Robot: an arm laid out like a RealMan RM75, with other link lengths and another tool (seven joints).
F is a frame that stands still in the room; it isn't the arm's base.
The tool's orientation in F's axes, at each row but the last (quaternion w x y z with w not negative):
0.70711, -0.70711, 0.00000, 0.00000
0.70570, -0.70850, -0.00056, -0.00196
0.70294, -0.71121, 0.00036, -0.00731
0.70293, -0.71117, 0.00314, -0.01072
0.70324, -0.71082, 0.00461, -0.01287
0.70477, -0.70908, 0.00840, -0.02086
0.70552, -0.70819, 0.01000, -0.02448
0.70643, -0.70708, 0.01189, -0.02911
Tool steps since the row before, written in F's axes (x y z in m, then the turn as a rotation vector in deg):
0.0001, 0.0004, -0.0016, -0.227, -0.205, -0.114
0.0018, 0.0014, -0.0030, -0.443, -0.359, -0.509
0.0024, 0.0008, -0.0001, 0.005, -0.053, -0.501
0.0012, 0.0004, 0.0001, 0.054, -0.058, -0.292
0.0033, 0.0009, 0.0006, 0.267, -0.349, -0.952
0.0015, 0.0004, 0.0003, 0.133, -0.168, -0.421
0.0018, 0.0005, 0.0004, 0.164, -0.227, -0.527
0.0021, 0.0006, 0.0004, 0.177, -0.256, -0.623
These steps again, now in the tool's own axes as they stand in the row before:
0.0001, 0.0016, 0.0004, -0.227, 0.114, -0.205
0.0018, 0.0030, 0.0014, -0.444, 0.509, -0.358
0.0024, 0.0001, 0.0008, 0.001, 0.502, -0.047
0.0012, -0.0001, 0.0004, 0.052, 0.293, -0.054
0.0033, -0.0006, 0.0010, 0.264, 0.959, -0.332
0.0015, -0.0003, 0.0005, 0.132, 0.424, -0.160
0.0018, -0.0004, 0.0006, 0.164, 0.531, -0.217
0.0021, -0.0003, 0.0007, 0.176, 0.628, -0.245

